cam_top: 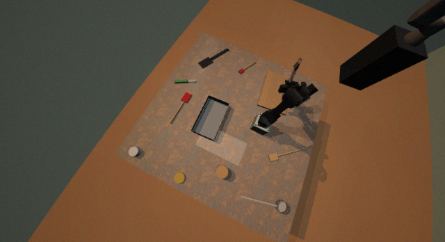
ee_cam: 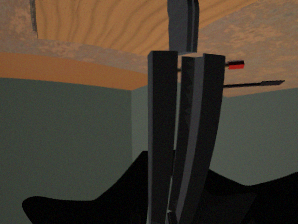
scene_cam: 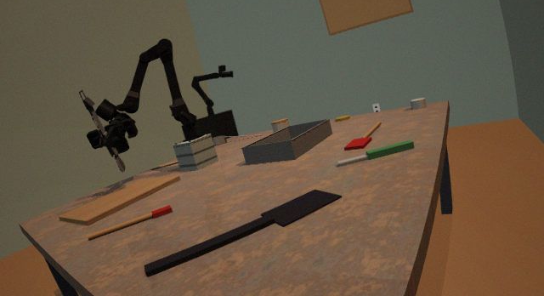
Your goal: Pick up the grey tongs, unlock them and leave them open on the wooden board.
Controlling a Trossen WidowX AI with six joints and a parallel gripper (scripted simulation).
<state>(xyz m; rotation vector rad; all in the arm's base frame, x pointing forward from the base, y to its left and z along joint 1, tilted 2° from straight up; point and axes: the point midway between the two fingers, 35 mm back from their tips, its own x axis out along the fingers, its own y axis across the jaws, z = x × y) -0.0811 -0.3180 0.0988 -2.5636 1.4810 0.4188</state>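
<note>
My gripper tip is now 18 cm above the wooden board. Round my gripper tip: grey roasting tin 43 cm ahead, 42 cm to the left, 16 cm below; black spatula 63 cm ahead, 18 cm below, 12 cm to the right; small red spatula 32 cm ahead, 18 cm below, 13 cm to the right.
</note>
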